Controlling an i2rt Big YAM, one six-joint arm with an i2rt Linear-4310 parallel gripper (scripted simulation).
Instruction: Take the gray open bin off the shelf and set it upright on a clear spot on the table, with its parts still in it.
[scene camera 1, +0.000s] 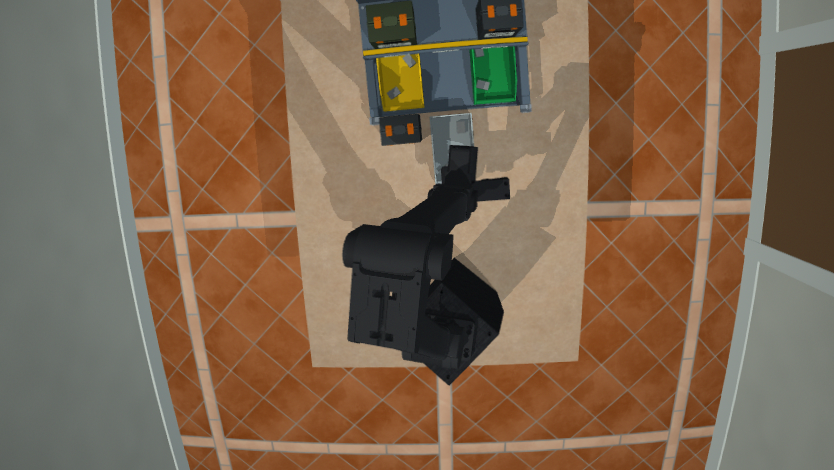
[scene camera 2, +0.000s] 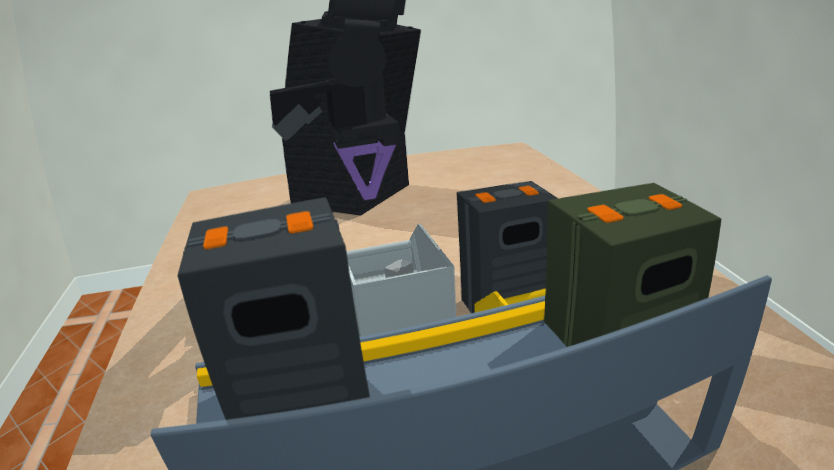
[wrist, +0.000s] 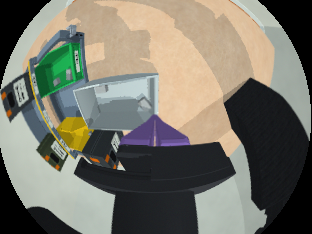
Observation:
In view: my gripper (scene camera 2: 369, 198), a green bin (scene camera 1: 498, 65), a yellow bin (scene camera 1: 392, 71), a gray open bin (scene camera 2: 382, 304) and a yellow rail (scene camera 2: 400, 344).
The green bin is seen too in the wrist view (wrist: 56, 62). The yellow bin shows as well in the wrist view (wrist: 77, 139). The gray open bin is seen too in scene camera 1 (scene camera 1: 444, 129) and in the wrist view (wrist: 117, 109).

